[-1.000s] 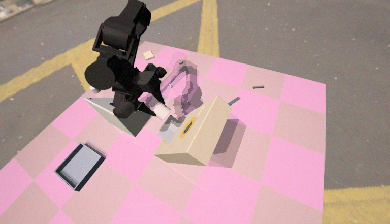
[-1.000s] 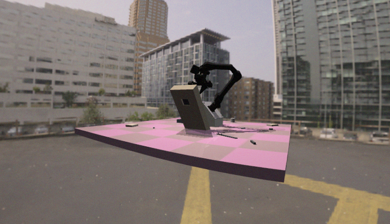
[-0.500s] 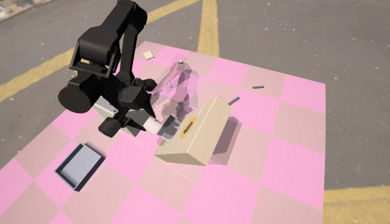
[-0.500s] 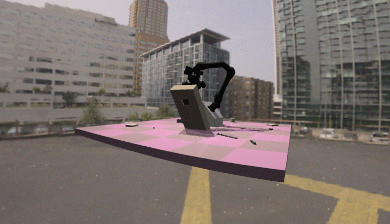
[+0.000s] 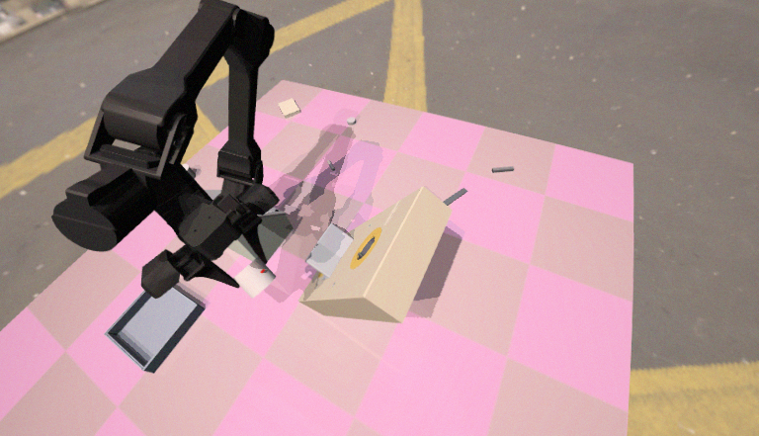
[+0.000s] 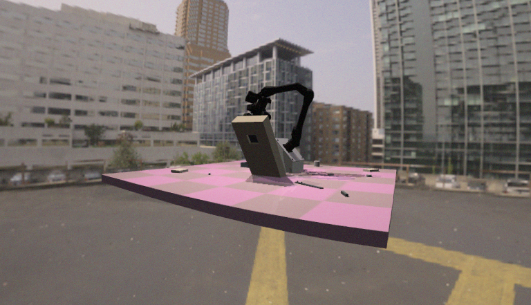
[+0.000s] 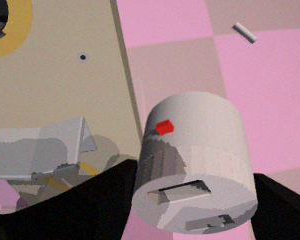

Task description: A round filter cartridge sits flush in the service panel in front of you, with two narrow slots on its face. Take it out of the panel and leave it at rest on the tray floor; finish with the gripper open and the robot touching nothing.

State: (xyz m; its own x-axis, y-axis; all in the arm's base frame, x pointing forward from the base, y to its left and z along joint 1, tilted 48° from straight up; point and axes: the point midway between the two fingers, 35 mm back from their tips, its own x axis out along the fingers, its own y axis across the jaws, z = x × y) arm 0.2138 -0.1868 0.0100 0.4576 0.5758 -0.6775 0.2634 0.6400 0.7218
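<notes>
Now: gripper tip 30 cm past the grey tray, 24 cm above it and 16 cm to the left of it. Round my gripper tip: beige service panel 12 cm to the left, 11 cm below, 9 cm ahead; round filter cartridge right at my gripper tip.
</notes>
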